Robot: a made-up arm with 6 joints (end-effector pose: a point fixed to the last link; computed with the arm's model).
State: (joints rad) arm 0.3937 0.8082 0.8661 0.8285 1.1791 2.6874
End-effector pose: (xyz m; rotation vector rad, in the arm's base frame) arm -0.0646 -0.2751 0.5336 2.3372 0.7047 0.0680
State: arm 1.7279 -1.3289 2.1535 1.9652 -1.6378 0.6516
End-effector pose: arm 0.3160 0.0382 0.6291 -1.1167 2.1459 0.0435
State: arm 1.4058 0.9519 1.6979 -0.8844 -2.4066 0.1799
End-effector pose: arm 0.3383 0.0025 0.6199 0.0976 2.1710 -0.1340
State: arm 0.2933 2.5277 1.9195 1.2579 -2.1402 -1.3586
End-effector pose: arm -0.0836 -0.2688 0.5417 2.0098 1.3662 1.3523
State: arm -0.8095 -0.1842 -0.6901 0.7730 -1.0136 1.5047
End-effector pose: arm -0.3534 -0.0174 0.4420 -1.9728 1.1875 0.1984
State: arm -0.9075 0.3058 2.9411 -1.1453 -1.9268 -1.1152
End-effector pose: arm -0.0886 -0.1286 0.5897 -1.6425 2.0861 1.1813
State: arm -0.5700 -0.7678 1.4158 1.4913 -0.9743 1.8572
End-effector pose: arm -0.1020 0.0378 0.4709 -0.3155 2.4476 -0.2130
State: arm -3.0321 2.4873 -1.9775 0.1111 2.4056 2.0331
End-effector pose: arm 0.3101 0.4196 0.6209 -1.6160 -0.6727 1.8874
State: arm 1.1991 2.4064 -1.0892 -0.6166 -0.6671 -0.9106
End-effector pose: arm 0.5471 0.0116 0.6833 0.1652 -2.5593 1.3666
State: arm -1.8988 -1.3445 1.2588 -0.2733 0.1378 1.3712
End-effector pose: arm 0.0139 0.1795 0.4146 0.2720 0.0728 2.7918
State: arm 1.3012 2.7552 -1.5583 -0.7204 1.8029 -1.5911
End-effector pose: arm 0.4645 0.0813 0.5889 1.1500 0.5099 -1.3375
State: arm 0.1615 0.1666 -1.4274 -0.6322 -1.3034 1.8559
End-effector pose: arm 0.0743 -0.3612 0.5157 -1.1819 -0.4967 2.7545
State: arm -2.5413 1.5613 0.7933 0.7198 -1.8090 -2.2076
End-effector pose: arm 0.2305 0.3824 0.4643 0.1330 -0.9540 0.8728
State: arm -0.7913 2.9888 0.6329 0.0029 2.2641 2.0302
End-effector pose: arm -0.1922 -0.0349 0.5817 -1.8504 0.5947 0.6361
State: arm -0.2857 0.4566 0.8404 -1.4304 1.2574 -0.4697
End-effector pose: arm 0.1378 -0.1143 0.4966 0.4873 -1.7118 -1.4990
